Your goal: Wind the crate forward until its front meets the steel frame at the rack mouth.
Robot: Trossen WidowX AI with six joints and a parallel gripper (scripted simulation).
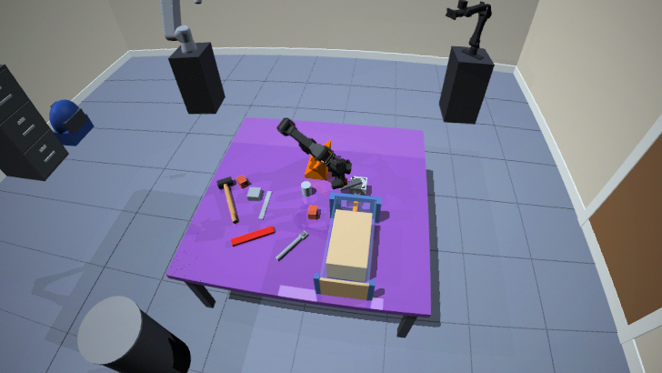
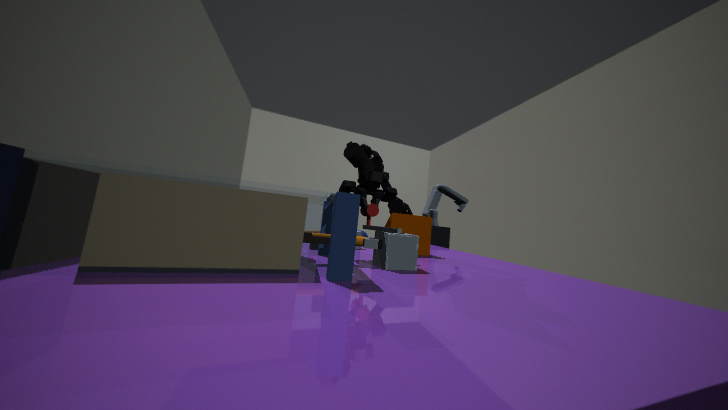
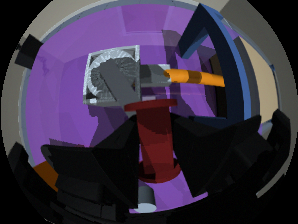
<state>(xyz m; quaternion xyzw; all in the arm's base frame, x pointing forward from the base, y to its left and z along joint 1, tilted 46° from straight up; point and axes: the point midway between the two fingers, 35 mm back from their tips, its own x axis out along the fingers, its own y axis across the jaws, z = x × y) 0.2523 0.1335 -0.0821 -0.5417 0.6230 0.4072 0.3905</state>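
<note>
My gripper tip is 20 mm past the winch handle, 20 mm to the right of it and 30 mm above it. Also, from my gripper tip: grey bar: 70 mm ahead, 440 mm to the right, 130 mm below; then grey winch: 70 mm behind, 60 mm to the left, 100 mm below; then red knob: 20 mm to the right.
</note>
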